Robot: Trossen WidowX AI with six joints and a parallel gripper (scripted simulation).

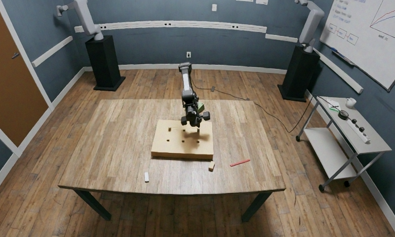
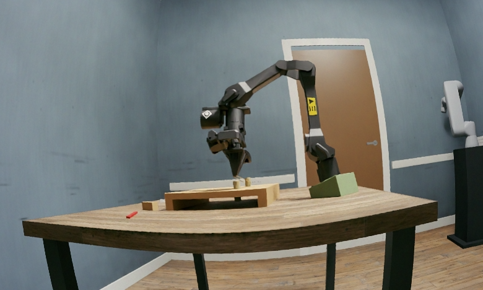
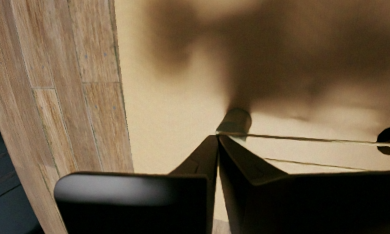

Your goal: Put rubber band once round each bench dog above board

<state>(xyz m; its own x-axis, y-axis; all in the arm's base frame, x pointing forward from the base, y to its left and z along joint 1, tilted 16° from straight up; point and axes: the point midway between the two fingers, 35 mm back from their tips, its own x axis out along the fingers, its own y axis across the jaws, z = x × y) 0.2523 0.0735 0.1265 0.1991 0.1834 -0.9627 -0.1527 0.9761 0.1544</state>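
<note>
Right now my hand is 50 mm short of the tan board, 90 mm to the left of it and 90 mm above it. From my hand the other things lie so: wooden block: 240 mm ahead, 110 mm to the left, 110 mm below; then white piece: 370 mm ahead, 260 mm to the right, 110 mm below; then red stick: 190 mm ahead, 290 mm to the left, 120 mm below.
</note>
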